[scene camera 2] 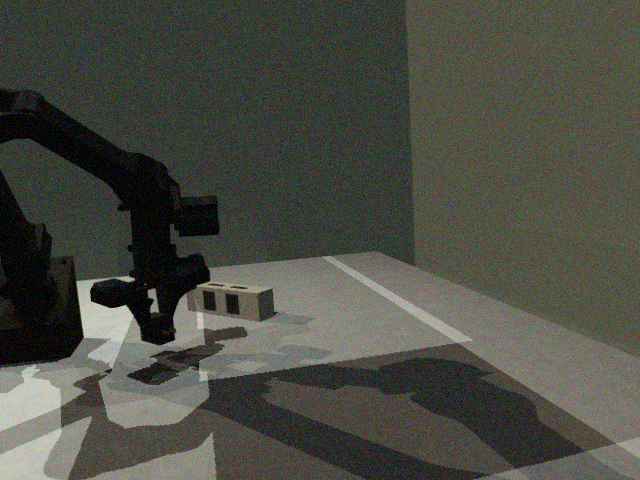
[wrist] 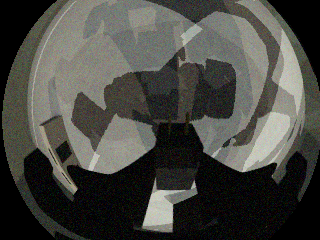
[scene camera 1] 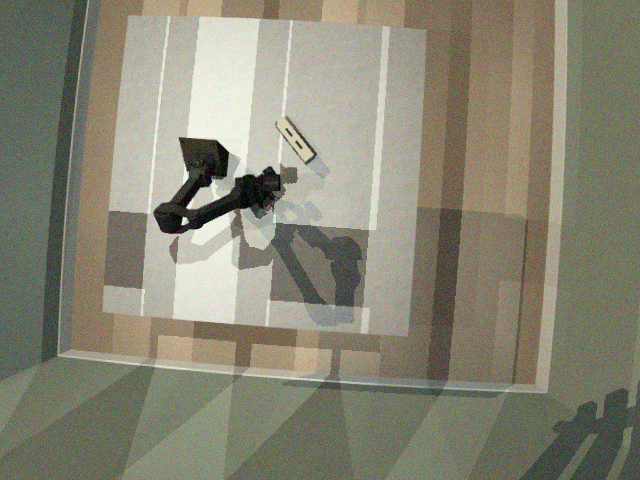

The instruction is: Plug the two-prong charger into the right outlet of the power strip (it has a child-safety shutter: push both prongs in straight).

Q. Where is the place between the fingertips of my gripper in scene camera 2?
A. At 157,334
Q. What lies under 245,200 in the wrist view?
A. My gripper.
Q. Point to a two-prong charger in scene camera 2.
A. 163,330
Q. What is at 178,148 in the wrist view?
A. A two-prong charger.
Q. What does my gripper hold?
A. A two-prong charger.
